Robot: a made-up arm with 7 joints.
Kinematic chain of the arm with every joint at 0, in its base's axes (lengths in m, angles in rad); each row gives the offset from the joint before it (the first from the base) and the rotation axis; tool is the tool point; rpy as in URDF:
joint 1: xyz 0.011 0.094 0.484 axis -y
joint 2: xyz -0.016 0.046 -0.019 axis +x
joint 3: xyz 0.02 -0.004 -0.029 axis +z
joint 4: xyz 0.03 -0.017 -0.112 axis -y
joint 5: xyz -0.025 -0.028 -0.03 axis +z
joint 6: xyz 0 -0.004 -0.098 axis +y
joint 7: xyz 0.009 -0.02 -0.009 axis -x
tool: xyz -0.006 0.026 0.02 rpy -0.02 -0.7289 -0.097
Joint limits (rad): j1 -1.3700..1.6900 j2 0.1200..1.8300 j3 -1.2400..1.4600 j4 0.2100..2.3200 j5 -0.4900..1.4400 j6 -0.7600..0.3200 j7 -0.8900..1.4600
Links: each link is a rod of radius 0.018 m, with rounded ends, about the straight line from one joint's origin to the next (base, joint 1, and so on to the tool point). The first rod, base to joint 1, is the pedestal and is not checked.
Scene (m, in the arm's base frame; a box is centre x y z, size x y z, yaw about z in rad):
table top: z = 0
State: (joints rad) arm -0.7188 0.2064 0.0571 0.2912 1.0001 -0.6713 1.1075
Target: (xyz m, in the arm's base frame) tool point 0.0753 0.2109 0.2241
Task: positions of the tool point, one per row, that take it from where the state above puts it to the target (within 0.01 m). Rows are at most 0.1 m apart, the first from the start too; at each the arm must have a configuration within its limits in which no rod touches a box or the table.
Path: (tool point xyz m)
1: -0.0913 0.1833 0.1956
2: -0.0329 0.1951 0.1896
3: 0.0242 0.2047 0.1996
4: 0.0753 0.2109 0.2241

